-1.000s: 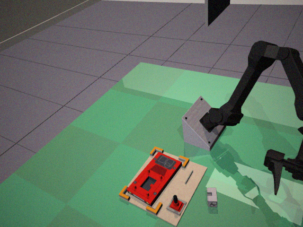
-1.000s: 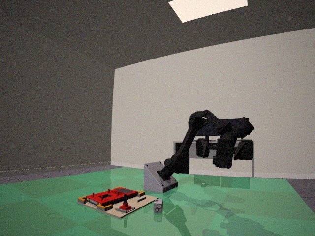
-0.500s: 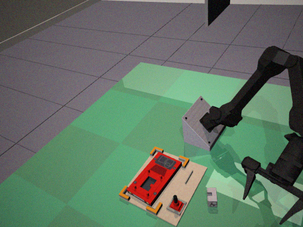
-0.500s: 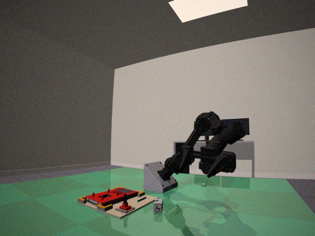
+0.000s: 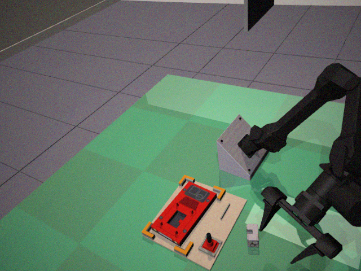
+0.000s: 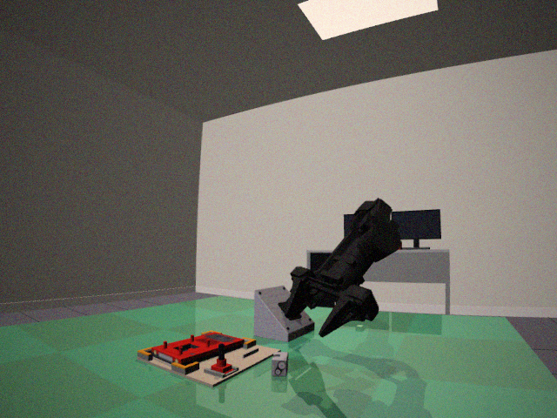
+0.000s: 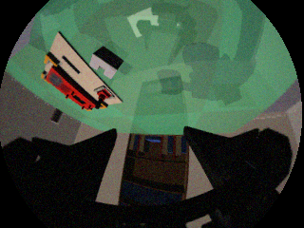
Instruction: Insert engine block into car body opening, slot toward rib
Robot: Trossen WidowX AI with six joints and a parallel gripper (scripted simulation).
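Right now my gripper tip is 10 cm above the grey engine block, 9 cm to the left of it and 5 cm past it.
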